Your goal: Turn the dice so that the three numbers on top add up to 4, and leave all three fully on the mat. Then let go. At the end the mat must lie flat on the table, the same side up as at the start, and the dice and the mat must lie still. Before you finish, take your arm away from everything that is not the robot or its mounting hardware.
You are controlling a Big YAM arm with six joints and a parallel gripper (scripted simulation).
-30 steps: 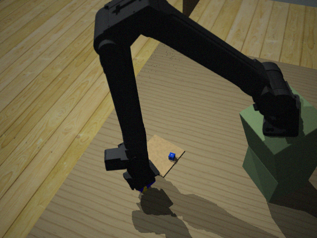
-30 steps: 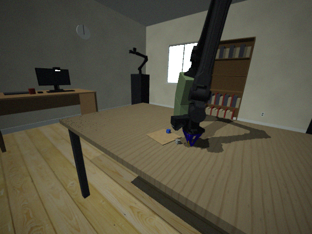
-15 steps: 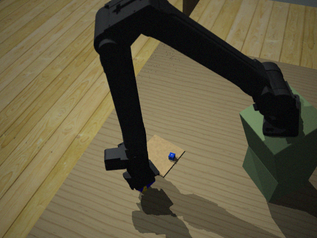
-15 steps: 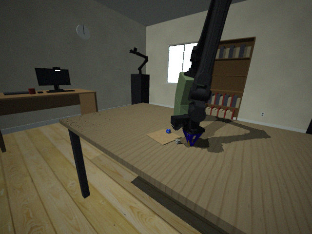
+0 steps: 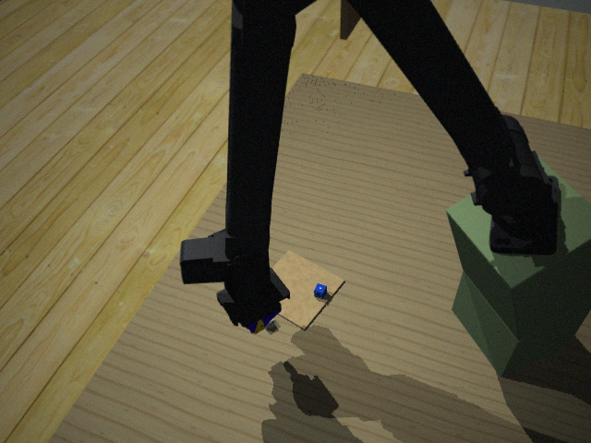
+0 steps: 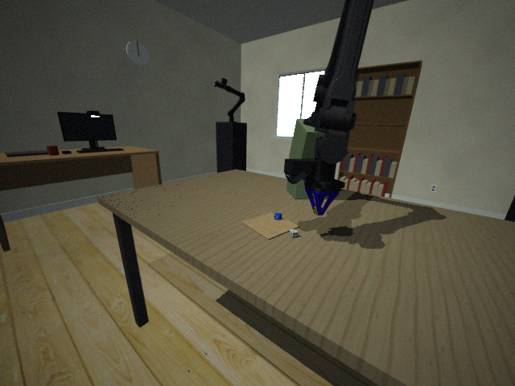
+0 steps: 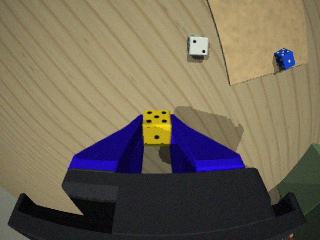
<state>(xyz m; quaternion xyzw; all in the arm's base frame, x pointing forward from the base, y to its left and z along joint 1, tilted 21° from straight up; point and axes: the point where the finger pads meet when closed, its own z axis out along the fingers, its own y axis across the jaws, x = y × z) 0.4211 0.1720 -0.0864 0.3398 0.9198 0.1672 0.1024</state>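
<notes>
The tan mat lies 10 mm behind my hand, 160 mm to the right of it and 100 mm below it. The rest, counted from my hand: blue die (60 mm behind, 160 mm to the right, 80 mm below); yellow die (right at my hand); white die (10 mm ahead, 60 mm to the right, 90 mm below).
</notes>
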